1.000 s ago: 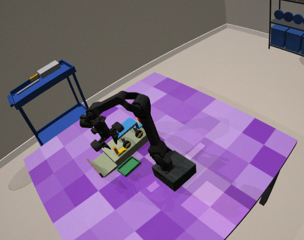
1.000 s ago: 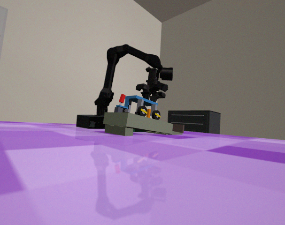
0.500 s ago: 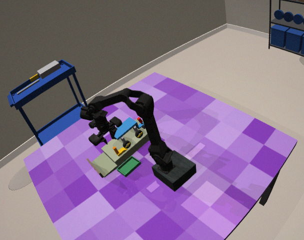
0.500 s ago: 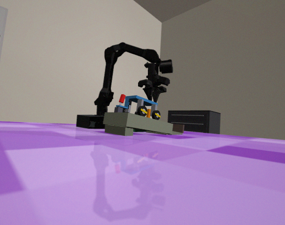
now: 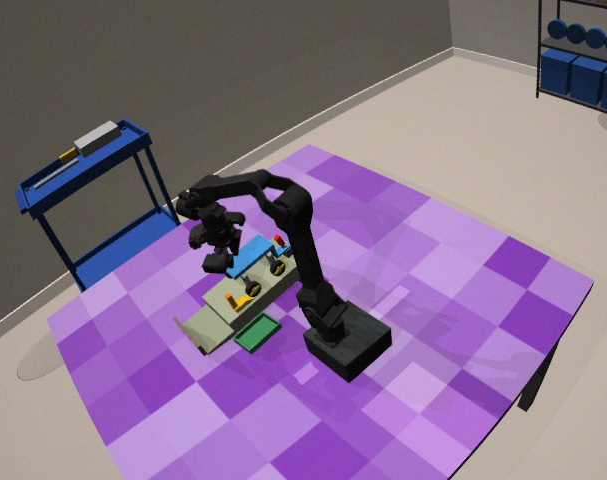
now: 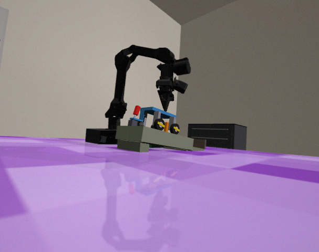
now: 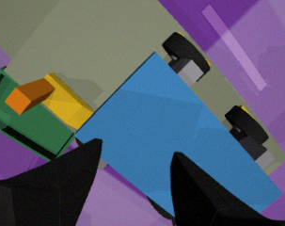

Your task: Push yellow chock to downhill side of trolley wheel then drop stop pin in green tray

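The red-headed stop pin lies 150 mm to the right of my gripper tip, 40 mm below it and 20 mm behind it. Also, from my gripper tip: yellow chock 90 mm below, 40 mm to the left, 40 mm behind; green tray 180 mm below, 110 mm behind, 70 mm to the left; blue trolley 60 mm below, 50 mm to the right, 10 mm ahead.
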